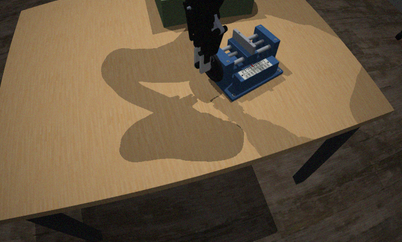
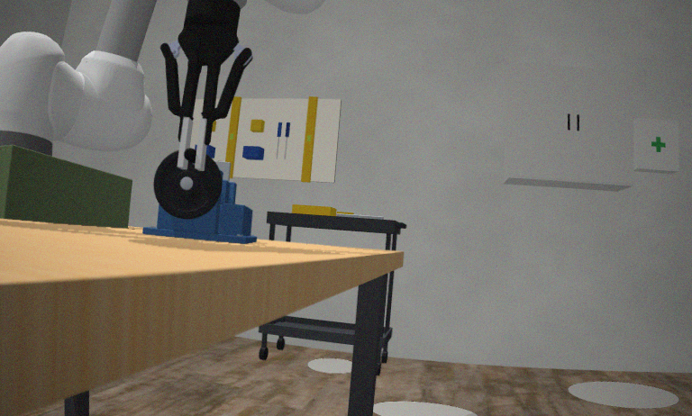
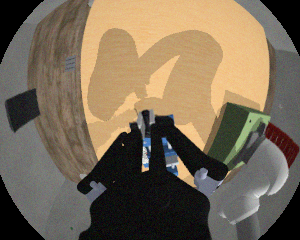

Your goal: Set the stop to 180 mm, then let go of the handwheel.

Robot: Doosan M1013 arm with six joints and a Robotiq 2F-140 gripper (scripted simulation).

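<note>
The stop plate is 14 cm to the left of my hand, 3 cm below it and 3 cm behind it. Also, from my hand: handwheel: 2 cm to the left, 2 cm below, 1 cm behind.
</note>
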